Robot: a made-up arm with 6 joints.
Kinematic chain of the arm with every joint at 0, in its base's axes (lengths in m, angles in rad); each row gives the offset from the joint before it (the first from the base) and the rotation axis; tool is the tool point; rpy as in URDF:
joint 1: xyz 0 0 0.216 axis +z
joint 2: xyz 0 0 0 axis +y
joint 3: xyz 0.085 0 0.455 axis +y
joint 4: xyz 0.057 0 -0.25 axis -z
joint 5: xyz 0 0 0 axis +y
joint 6: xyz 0.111 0 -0.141 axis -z
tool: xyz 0 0 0 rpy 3.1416 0 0
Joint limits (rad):
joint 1: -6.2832..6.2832
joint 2: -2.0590..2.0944
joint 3: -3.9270..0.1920
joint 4: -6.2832..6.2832
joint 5: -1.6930..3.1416
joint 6: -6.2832..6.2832
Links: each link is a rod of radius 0.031 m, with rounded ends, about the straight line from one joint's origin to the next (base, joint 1, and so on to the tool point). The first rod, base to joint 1, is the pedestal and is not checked.
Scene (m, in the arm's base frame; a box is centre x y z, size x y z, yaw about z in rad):
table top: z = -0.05
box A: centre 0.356 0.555 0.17 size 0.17 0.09 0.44 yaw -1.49
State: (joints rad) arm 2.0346 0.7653 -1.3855 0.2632 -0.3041 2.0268
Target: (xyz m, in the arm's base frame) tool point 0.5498 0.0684 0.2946
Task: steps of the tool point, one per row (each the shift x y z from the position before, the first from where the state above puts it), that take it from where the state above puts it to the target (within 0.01 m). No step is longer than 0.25 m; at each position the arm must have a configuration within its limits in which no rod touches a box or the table.
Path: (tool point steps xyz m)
1: 0.1755 0.0379 0.0587
2: 0.1765 -0.0107 0.0565
3: 0.1638 -0.0572 0.0540
4: 0.1383 -0.0971 0.0508
5: 0.1291 -0.1341 -0.0905
6: 0.0675 -0.1718 -0.0819
7: -0.0028 -0.1807 -0.0686

